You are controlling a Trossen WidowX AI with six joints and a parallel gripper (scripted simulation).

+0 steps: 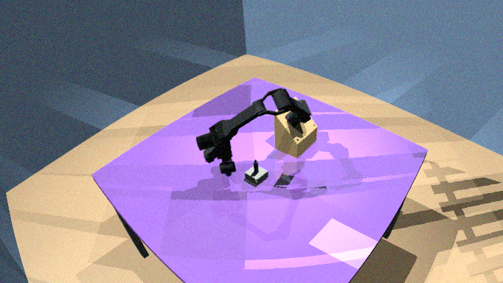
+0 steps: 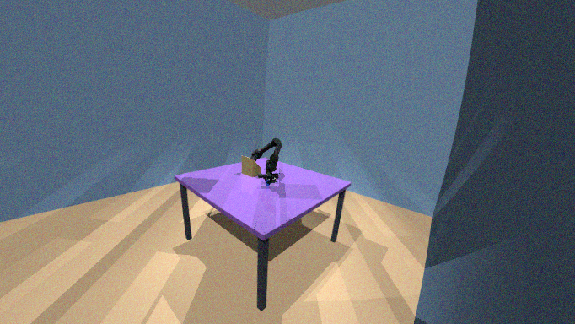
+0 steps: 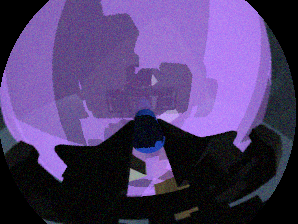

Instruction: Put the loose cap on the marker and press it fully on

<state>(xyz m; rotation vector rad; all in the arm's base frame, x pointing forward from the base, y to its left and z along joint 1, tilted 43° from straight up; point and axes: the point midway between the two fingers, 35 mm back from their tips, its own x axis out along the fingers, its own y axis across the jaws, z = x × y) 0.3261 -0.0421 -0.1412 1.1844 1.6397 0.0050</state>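
Now: gripper tip 5 cm past the holder block and 11 cm to the right of it. From my gripper tip the other things lie so: blue marker cap (1 cm above).
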